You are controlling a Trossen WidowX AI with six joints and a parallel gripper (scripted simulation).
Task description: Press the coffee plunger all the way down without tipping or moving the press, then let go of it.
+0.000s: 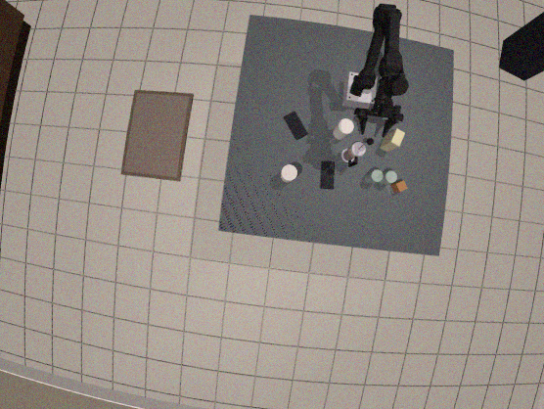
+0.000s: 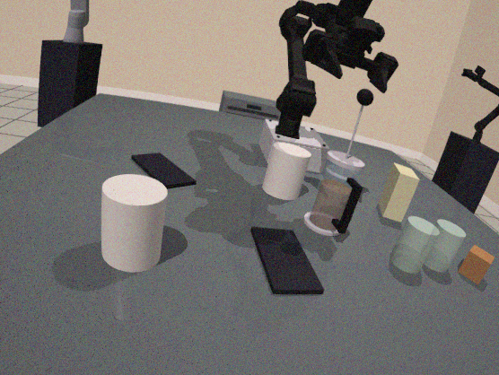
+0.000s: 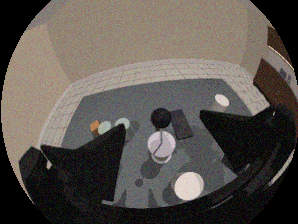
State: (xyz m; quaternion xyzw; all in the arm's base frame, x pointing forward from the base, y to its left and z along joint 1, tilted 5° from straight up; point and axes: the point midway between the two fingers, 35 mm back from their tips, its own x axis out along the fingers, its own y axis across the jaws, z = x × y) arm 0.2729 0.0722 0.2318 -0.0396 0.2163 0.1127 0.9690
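My gripper tip is 3 cm short of the coffee press, 1 cm to the right of it and 15 cm above it. From my gripper tip the other things lie so: yellow block 13 cm behind, 20 cm to the left, 21 cm below; orange cube 9 cm ahead, 33 cm to the left, 24 cm below.
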